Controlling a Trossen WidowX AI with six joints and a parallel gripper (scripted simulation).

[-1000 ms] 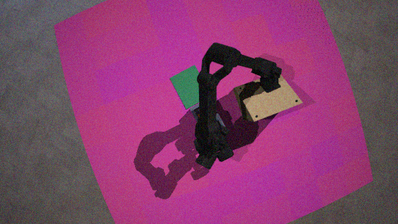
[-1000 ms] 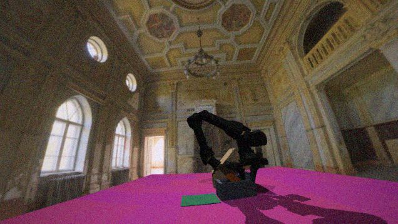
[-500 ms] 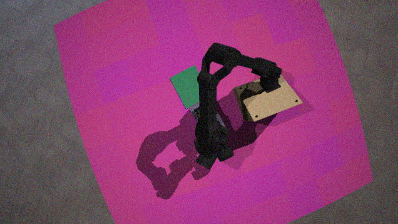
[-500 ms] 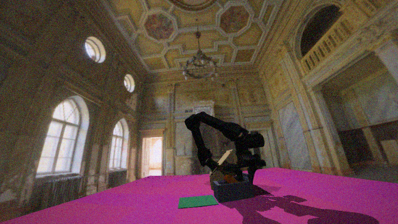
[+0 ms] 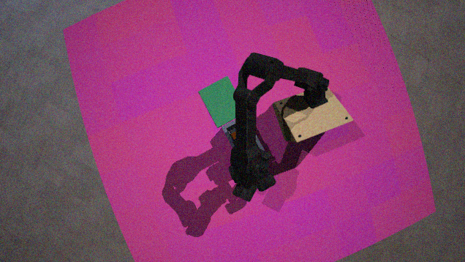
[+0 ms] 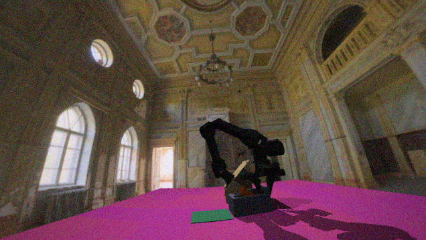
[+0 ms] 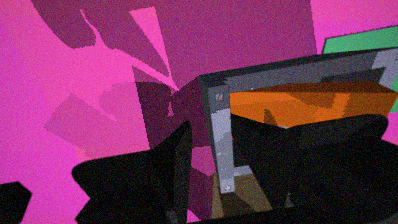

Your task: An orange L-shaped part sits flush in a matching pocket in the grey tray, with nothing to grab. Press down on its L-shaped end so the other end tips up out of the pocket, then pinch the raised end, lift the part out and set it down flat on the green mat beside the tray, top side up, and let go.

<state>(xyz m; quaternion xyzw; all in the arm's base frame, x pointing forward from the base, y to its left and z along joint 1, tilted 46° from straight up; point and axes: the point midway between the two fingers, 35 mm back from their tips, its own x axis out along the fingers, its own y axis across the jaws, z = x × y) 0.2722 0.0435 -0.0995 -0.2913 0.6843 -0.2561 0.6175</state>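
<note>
Now: the orange l-shaped part 5 cm to the right of my gripper tip and 1 cm below it. Also, from my gripper tip: green mat (1 cm ahead, 23 cm to the right, 6 cm below).
</note>
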